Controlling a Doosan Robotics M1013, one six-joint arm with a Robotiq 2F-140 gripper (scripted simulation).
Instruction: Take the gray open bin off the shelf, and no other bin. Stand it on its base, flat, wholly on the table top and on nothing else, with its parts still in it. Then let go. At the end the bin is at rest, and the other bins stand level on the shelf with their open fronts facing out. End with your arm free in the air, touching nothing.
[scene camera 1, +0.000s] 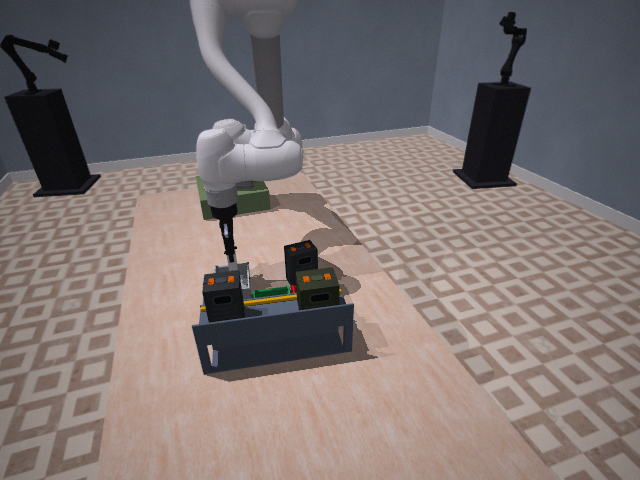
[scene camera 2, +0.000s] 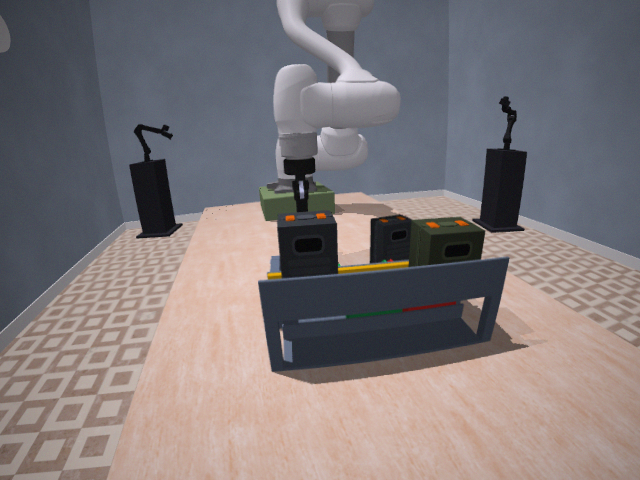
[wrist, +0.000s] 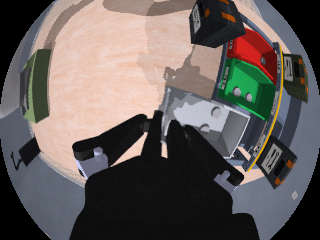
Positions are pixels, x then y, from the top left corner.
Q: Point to the gripper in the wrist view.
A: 163, 112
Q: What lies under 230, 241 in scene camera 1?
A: The gripper.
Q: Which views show the black box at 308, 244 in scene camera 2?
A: Scene camera 1, scene camera 2 and the wrist view: all of them.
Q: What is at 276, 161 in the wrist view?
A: A black box.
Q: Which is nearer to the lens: the green bin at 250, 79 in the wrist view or the red bin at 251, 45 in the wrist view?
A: The green bin.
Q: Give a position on a black box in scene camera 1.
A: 222, 299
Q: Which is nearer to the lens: the gray open bin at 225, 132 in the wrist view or the green bin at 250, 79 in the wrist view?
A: The gray open bin.
